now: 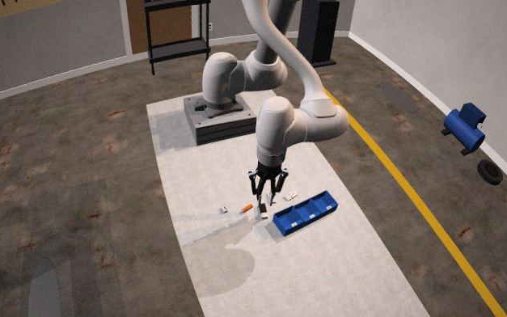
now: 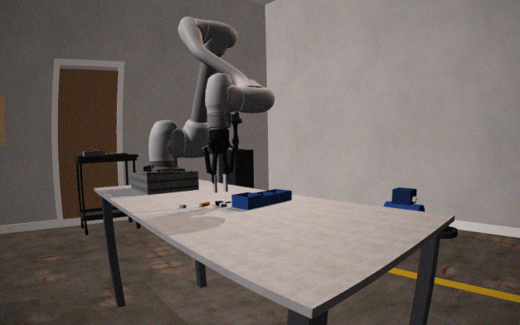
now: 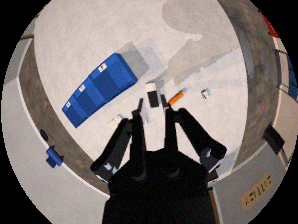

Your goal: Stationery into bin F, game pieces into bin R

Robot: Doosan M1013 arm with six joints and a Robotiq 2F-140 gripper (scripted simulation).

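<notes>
The black piece is 8 cm below my hand and 1 cm ahead of it. From my hand the other things lie so: orange cylinder (8 cm below, 5 cm to the right, 4 cm behind); grey-white piece (13 cm to the right, 8 cm below, 8 cm behind); white domino tile (13 cm to the left, 8 cm below, 1 cm behind).
</notes>
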